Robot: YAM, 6 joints.
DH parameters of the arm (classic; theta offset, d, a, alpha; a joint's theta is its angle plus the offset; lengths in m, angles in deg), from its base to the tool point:
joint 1: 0 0.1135 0.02 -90
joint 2: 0 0 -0.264 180
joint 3: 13.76 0 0.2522 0
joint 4: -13.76 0 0.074 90
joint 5: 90 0 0 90
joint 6: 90 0.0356 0 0
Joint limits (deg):
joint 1: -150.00..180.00
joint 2: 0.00..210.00
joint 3: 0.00..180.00
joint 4: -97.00..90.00
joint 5: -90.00..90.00
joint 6: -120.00..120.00
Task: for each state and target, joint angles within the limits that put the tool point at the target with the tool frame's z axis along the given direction. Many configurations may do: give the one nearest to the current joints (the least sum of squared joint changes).
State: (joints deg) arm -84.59 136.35 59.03 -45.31 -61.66 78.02
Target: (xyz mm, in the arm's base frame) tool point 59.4 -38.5 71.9 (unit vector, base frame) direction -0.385 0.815 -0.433
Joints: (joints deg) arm -42.72 107.68 18.87 -63.80 -19.73 78.02
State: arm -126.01 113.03 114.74 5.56 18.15 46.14
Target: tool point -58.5 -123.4 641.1 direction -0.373 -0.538 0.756
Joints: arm -113.45 66.54 106.04 10.16 7.36 46.14
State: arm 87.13 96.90 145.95 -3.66 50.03 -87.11
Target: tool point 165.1 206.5 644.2 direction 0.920 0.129 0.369
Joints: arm 56.76 96.43 142.04 -14.53 44.35 -87.11
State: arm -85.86 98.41 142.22 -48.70 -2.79 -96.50
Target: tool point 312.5 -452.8 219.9 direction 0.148 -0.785 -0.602
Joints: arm -54.13 137.70 123.37 -25.46 19.88 -96.50
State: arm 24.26 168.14 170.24 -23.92 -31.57 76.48
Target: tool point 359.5 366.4 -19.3 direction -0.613 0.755 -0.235
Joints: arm 41.68 165.02 122.86 -37.17 -76.17 76.48
